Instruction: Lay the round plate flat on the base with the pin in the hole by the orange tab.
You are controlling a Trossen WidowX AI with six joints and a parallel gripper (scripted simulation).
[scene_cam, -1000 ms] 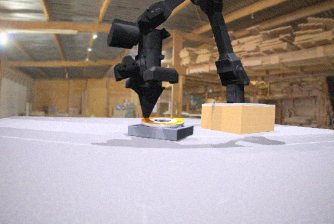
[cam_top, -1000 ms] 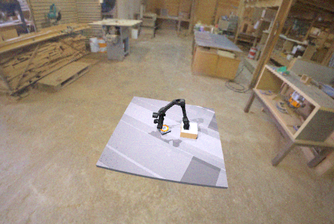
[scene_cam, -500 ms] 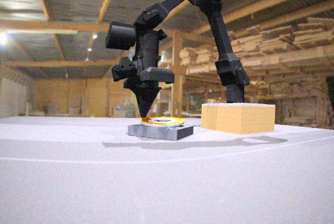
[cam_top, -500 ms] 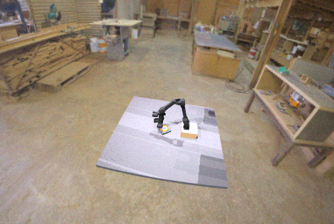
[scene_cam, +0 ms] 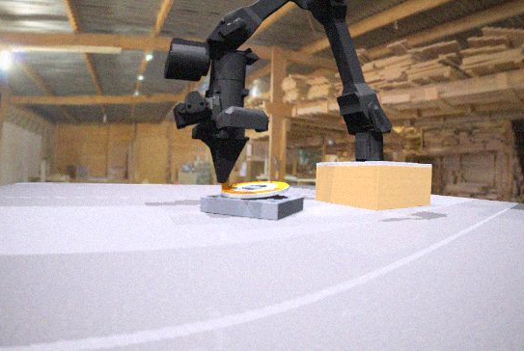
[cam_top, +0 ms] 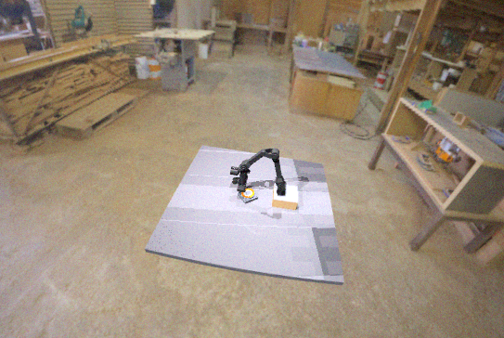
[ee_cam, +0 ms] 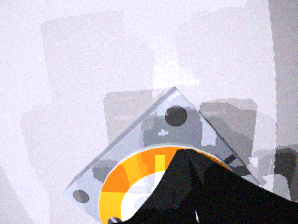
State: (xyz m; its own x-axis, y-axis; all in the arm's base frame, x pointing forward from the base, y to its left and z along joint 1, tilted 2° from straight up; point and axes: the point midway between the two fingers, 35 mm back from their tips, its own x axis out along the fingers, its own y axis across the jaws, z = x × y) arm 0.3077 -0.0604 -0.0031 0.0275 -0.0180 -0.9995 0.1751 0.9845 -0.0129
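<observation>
The grey square base lies 50 mm behind my gripper tip, 20 mm to the left of it and 20 mm below it.
</observation>
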